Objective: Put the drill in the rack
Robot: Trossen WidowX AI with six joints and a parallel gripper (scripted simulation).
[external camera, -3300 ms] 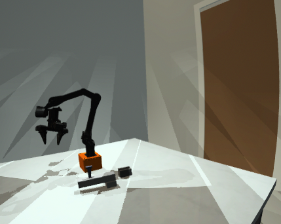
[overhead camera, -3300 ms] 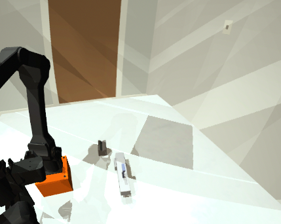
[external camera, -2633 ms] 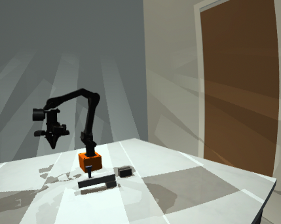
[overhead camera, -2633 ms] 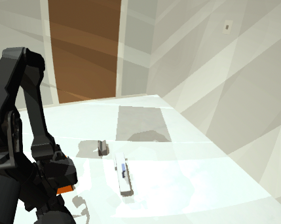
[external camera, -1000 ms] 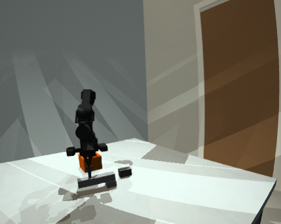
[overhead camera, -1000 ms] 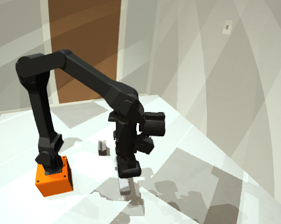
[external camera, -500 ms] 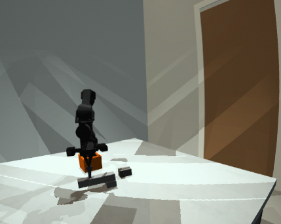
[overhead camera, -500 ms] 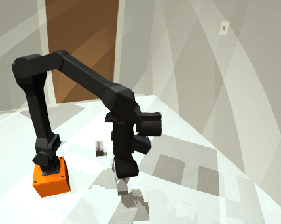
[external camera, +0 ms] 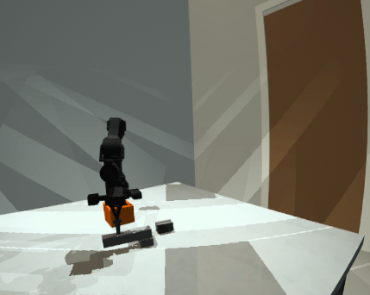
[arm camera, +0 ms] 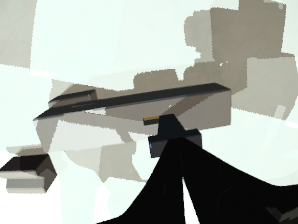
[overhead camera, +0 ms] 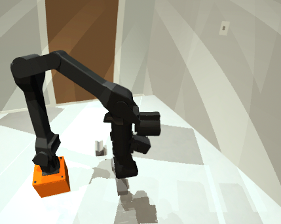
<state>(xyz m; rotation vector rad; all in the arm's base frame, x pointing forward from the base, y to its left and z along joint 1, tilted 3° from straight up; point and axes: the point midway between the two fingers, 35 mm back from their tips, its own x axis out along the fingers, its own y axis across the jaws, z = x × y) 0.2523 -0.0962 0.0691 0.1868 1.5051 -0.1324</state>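
Right now the blue key is 30 mm below my gripper tip. From my gripper tip the other things lie so: grey rack (210 mm to the left, 100 mm below, 40 mm behind); housing block (80 mm below, 40 mm to the left); drill (70 mm below, 60 mm to the left).
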